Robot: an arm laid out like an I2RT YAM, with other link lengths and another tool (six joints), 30 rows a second.
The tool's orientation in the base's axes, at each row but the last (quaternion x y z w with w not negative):
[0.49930, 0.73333, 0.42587, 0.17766]
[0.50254, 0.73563, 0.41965, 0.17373]
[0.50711, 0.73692, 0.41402, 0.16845]
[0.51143, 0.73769, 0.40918, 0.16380]
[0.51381, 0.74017, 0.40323, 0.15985]
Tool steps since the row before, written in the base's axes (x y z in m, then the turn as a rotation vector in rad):
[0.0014, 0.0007, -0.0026, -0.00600, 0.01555, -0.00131]
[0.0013, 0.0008, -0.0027, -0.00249, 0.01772, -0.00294]
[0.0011, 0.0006, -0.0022, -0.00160, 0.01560, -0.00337]
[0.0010, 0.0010, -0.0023, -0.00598, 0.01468, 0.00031]
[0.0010, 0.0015, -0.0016, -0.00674, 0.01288, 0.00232]
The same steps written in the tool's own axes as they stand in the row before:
[-0.0004, -0.0012, 0.0028, 0.01615, -0.00238, 0.00359]
[-0.0003, -0.0013, 0.0028, 0.01628, -0.00128, 0.00789]
[-0.0003, -0.0010, 0.0023, 0.01394, -0.00138, 0.00781]
[0.0001, -0.0010, 0.0025, 0.01563, -0.00139, 0.00227]
[0.0006, -0.0004, 0.0023, 0.01471, -0.00060, -0.00026]

